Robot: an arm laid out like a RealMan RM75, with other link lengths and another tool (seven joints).
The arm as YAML. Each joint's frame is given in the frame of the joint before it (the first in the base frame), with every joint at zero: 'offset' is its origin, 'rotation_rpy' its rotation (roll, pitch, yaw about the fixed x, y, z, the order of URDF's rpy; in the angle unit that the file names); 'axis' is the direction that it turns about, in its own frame. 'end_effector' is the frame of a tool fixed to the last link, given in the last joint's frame.
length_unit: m
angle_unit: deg
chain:
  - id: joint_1
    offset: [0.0, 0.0, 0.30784]
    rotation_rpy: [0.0, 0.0, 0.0]
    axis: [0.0, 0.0, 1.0]
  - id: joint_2
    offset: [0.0, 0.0, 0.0]
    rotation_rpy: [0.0, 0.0, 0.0]
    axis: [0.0, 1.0, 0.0]
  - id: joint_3
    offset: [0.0, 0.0, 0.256]
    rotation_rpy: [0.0, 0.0, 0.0]
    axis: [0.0, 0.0, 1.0]
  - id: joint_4
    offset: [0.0, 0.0, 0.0]
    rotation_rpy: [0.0, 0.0, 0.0]
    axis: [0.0, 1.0, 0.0]
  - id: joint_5
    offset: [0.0, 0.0, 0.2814]
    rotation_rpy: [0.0, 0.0, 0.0]
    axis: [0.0, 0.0, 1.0]
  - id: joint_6
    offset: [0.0, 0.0, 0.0]
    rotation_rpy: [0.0, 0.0, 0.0]
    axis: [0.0, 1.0, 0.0]
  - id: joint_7
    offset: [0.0, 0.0, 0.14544]
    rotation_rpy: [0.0, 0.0, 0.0]
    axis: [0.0, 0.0, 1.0]
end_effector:
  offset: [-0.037, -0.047, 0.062]
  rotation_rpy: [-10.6, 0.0, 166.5]
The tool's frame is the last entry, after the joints.
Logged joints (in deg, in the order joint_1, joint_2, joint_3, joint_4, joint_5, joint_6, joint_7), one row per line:
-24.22, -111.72, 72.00, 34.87, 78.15, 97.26, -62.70
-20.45, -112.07, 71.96, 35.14, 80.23, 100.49, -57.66
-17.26, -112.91, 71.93, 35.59, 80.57, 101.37, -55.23
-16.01, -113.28, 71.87, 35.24, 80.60, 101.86, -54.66
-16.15, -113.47, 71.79, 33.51, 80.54, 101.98, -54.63
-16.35, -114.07, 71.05, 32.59, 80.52, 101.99, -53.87
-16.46, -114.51, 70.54, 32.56, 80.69, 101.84, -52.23
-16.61, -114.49, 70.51, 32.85, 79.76, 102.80, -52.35
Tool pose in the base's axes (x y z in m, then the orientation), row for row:
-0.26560, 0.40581, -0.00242, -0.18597, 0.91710, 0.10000, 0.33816
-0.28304, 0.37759, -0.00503, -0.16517, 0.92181, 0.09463, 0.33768
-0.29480, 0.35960, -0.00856, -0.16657, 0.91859, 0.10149, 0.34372
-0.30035, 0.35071, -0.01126, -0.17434, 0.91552, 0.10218, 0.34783
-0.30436, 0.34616, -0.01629, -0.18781, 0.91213, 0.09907, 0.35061
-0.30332, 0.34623, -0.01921, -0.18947, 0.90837, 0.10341, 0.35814
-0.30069, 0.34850, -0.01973, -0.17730, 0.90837, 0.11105, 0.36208
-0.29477, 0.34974, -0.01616, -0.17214, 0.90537, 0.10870, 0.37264
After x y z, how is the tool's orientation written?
As a quaternion, x y z w.
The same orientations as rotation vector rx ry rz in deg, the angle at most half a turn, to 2 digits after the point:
-27.76, 136.89, 14.93
-24.66, 137.62, 14.13
-24.80, 136.74, 15.11
-25.90, 136.02, 15.18
-27.87, 135.33, 14.70
-28.01, 134.29, 15.29
-26.16, 134.04, 16.39
-25.27, 132.92, 15.96

